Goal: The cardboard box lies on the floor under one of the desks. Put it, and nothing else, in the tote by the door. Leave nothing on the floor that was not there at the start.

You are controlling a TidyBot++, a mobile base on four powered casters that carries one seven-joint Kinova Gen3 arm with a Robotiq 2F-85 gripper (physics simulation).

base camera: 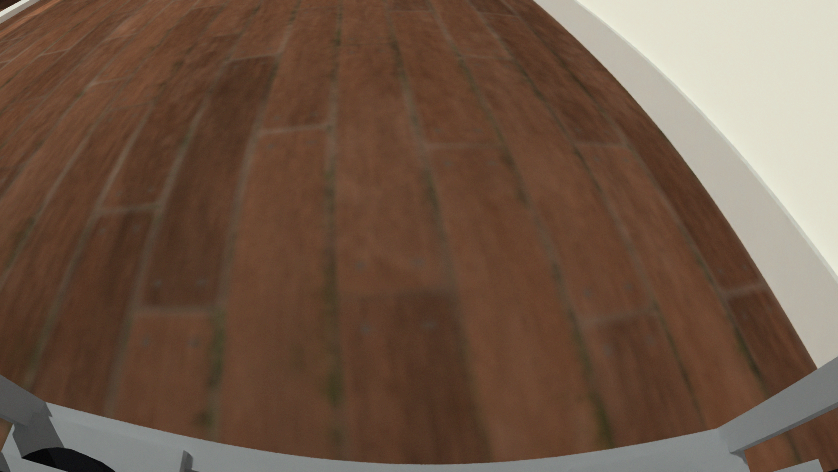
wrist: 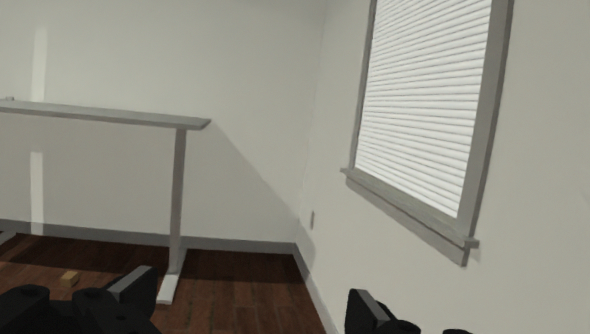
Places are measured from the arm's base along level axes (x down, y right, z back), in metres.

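Where they show: gripper, fingertip midpoint: (wrist: 252, 300).
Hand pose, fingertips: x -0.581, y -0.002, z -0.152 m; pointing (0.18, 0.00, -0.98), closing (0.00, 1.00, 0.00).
After its pixels a point has its place.
A small tan cardboard box (wrist: 69, 278) @(x 0.347, y -1.033, z -1.651 m) lies on the floor under a desk (wrist: 105, 113) @(x -0.553, y -0.882, z -1.743 m), at the lower left of the wrist view, left of the desk's right leg. My gripper (wrist: 252, 300) @(x -0.581, y -0.002, z -0.152 m) is open and empty, its two fingers wide apart at the bottom of the wrist view. The box is well beyond the gripper and to its left. The box does not show in the base camera view. The tote by the door does not show in either view.
The desk's leg (wrist: 177, 200) @(x -0.089, y -0.519, z -1.934 m) stands on a pale foot (wrist: 168, 287) @(x 0.372, y -0.502, z -1.758 m). A wall with a blind-covered window (wrist: 425, 100) @(x -0.754, y 0.438, z -1.033 m) runs along the right. In the base camera view a white baseboard (base camera: 691, 140) @(x 0.357, y 0.486, z -0.620 m) edges the wooden floor (base camera: 381, 205) @(x 0.397, y -0.009, z -0.456 m) on the right.
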